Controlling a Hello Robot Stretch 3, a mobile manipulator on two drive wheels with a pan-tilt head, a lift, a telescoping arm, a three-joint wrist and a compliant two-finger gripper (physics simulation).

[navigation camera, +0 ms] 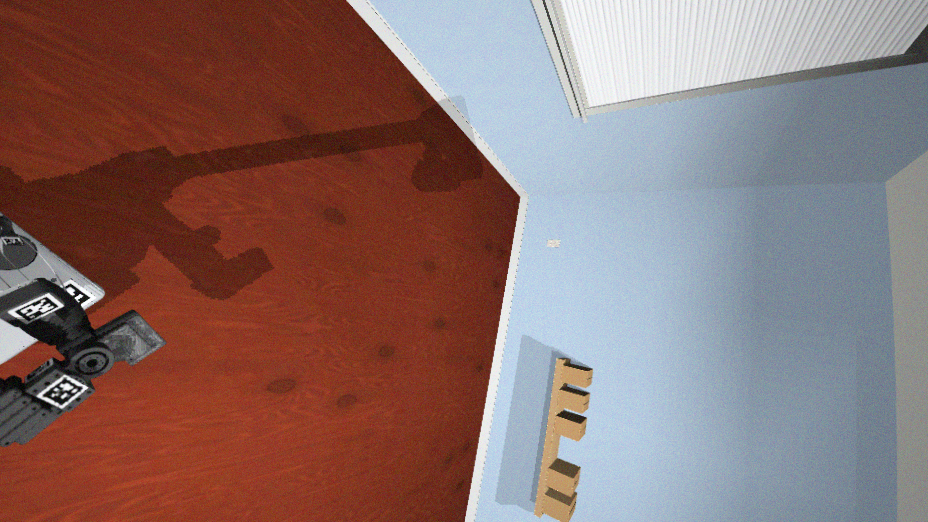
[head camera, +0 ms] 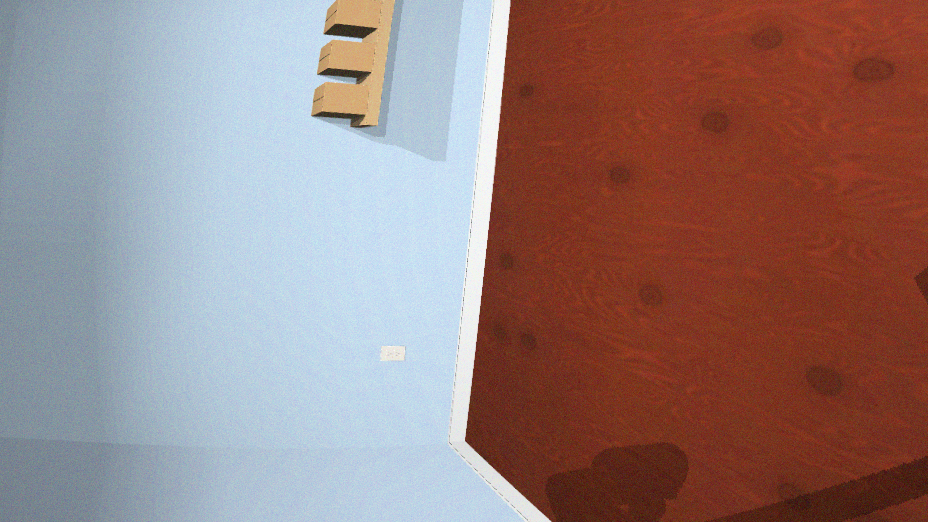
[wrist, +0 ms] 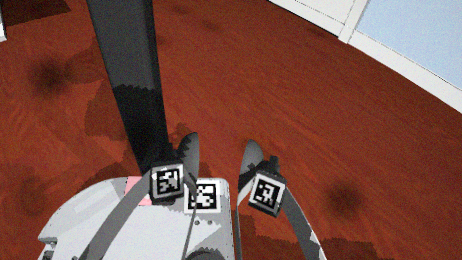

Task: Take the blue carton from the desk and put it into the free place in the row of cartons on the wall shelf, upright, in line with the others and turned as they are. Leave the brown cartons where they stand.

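Where they show: gripper, fingertip midpoint: (wrist: 220, 153); robot's base, link origin: (navigation camera: 7, 249).
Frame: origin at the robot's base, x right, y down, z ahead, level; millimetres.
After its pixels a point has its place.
The wall shelf (head camera: 377, 97) {x 2143, y -650, z 1202 mm} (navigation camera: 549, 447) {x 2438, y -675, z 781 mm} is a light wooden board on the blue wall, at the top of the head view and the lower right of the navigation view. Several brown cartons stand in a row on it, among them an end carton (head camera: 341, 99) {x 2135, y -792, z 1221 mm} (navigation camera: 578, 375) {x 2131, y -805, z 1229 mm}. In the navigation view a wider gap lies between a carton (navigation camera: 571, 426) {x 2335, y -804, z 938 mm} and another carton (navigation camera: 563, 477) {x 2531, y -797, z 655 mm}. My gripper (wrist: 220, 153) {x -68, y -376, z 9 mm} is open and empty, its fingers apart above the robot's base in the wrist view. The blue carton and the desk do not show in these views.
The robot's base (wrist: 135, 230) {x -73, y -160, z -105 mm} and dark mast (wrist: 132, 65) {x -116, y -423, z -62 mm} show in the wrist view. A white baseboard (head camera: 476, 220) {x 2071, y -64, z 1734 mm} (navigation camera: 504, 311) {x 2112, y -35, z 1673 mm} edges the red wooden floor. A window (navigation camera: 713, 51) {x 350, y -1393, z 1866 mm} and a wall outlet (head camera: 392, 353) {x 1724, y -403, z 2243 mm} (navigation camera: 552, 243) {x 1725, y -393, z 2241 mm} are on the walls. Robot shadows fall on the floor.
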